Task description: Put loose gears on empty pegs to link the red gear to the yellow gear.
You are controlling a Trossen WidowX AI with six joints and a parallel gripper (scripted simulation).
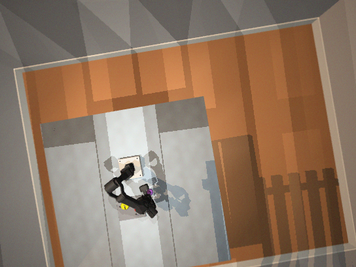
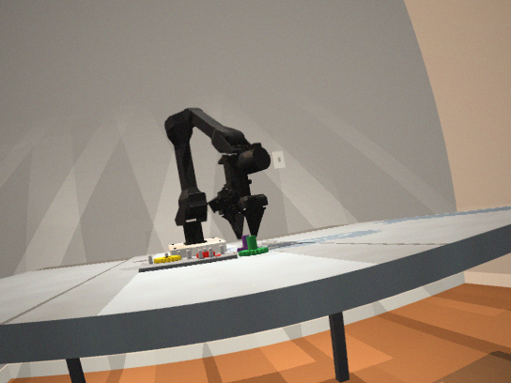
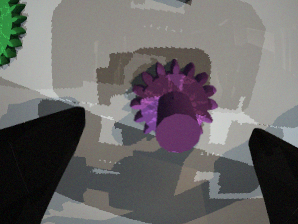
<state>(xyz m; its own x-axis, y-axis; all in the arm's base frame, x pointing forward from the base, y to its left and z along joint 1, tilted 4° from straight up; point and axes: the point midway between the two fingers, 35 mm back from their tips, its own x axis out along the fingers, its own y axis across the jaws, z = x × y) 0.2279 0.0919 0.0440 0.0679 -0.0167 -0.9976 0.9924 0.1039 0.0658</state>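
The grey board lies 18 cm to the right of my gripper tip, 8 cm ahead of it and 3 cm below it. Round my gripper tip: green gear 14 cm ahead, 3 cm to the right, 1 cm below; purple gear 1 cm below; red gear 13 cm to the right, 10 cm ahead, 1 cm below.
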